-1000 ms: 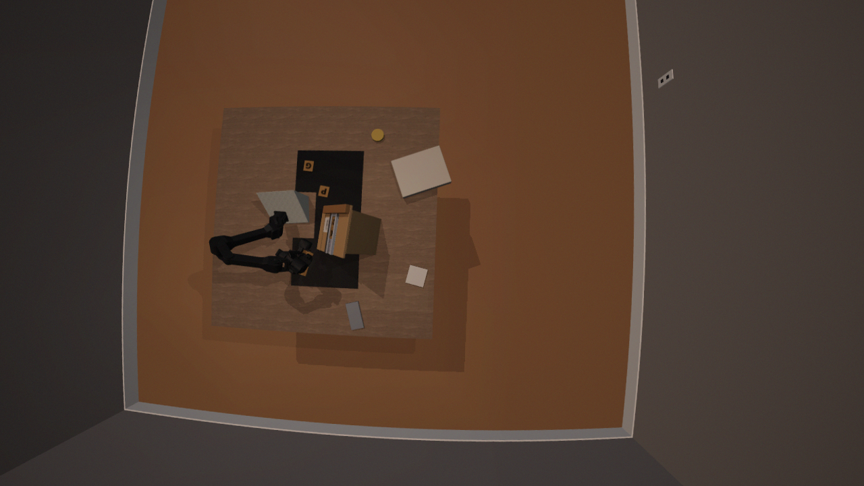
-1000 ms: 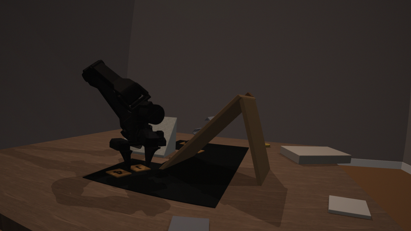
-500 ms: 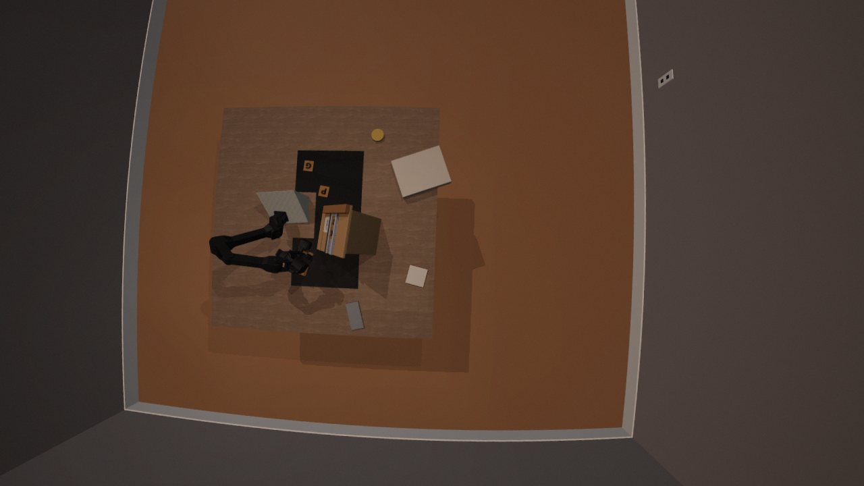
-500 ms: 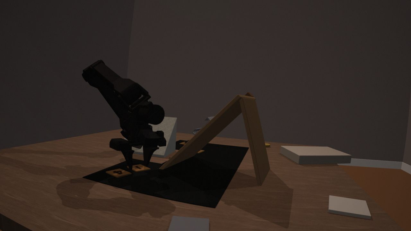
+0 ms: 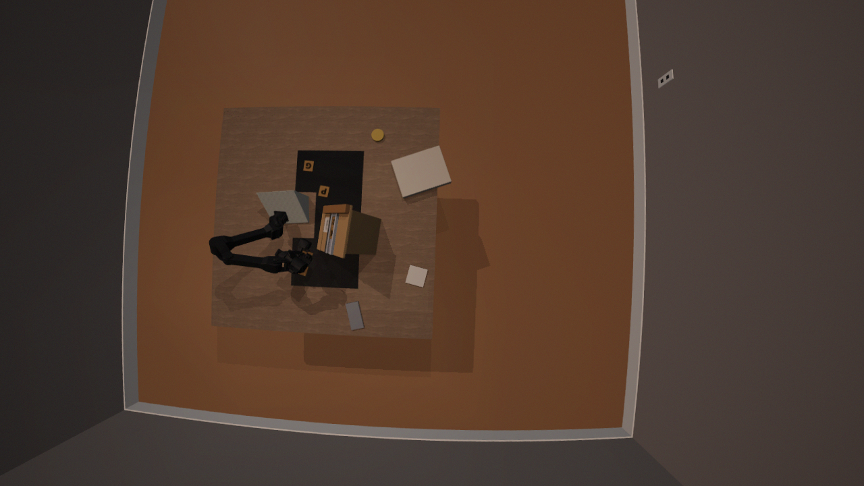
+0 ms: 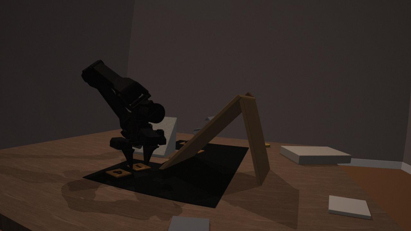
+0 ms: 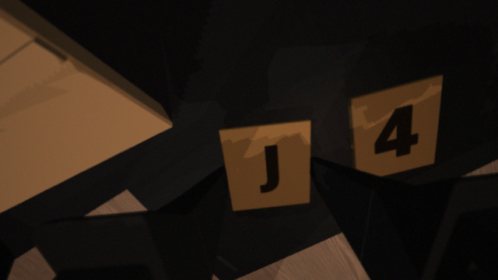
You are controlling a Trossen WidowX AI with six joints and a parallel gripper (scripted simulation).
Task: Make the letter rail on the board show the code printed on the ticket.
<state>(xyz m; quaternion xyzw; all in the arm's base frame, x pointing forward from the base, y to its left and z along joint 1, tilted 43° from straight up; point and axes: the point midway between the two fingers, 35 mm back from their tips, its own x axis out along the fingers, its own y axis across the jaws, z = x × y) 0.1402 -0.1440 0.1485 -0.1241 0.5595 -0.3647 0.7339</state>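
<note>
The 4 tile is 2 cm behind my gripper tip and 8 cm to the right of it. The rest, counted from my gripper tip: black mat (6 cm ahead, 22 cm to the left, 1 cm below); then white ticket (14 cm ahead, 17 cm to the left, 7 cm above); then j tile (right at my gripper tip).
</note>
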